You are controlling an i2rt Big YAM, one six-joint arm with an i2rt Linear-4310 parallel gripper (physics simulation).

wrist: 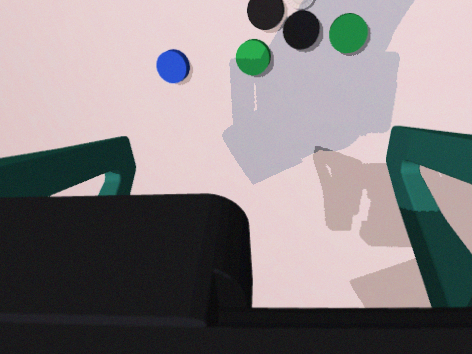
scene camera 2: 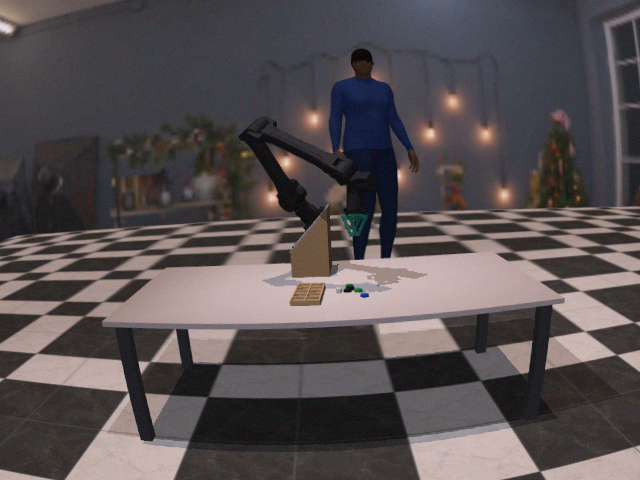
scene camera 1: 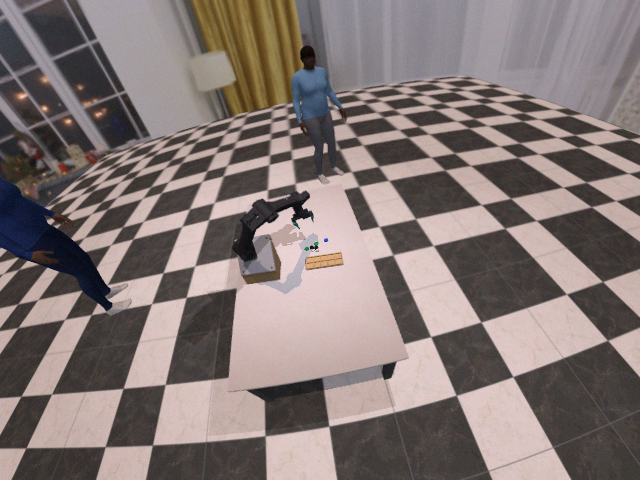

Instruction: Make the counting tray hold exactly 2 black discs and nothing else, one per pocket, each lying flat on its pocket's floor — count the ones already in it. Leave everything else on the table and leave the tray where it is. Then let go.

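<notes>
The wooden counting tray [scene camera 1: 324,260] [scene camera 2: 308,294] lies on the table; no disc shows in its pockets, though it is small in the scene views and does not show in the wrist view. Two black discs, one [wrist: 265,11] partly cut by the top edge and another [wrist: 301,30], lie flat side by side on the table, near or touching. My gripper [scene camera 1: 305,223] [scene camera 2: 354,235] [wrist: 256,147] is open and empty, high above the table. It is off to the side of the discs, on the side away from the tray.
Two green discs, one [wrist: 253,57] and another [wrist: 349,33], lie beside the black ones. A blue disc [scene camera 1: 326,239] [scene camera 2: 364,295] [wrist: 173,66] lies apart. A clear disc [scene camera 2: 338,290] [wrist: 303,3] lies near the black discs. Two people stand beyond the table [scene camera 1: 320,325] [scene camera 2: 206,310].
</notes>
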